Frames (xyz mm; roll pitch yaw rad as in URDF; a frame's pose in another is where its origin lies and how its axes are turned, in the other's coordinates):
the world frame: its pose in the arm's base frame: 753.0 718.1 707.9 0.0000 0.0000 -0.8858
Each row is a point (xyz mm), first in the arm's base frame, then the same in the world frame.
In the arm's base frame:
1: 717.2 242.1 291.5
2: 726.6 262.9 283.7
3: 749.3 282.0 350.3
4: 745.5 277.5 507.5
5: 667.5 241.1 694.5
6: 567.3 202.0 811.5
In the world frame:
1: 346.0 -328.9 -416.4
2: 335.8 -308.4 -424.2
3: 335.4 -278.8 -357.6
4: 336.5 -284.6 -200.4
5: 315.3 -368.0 -13.4
6: 282.2 -470.3 103.6

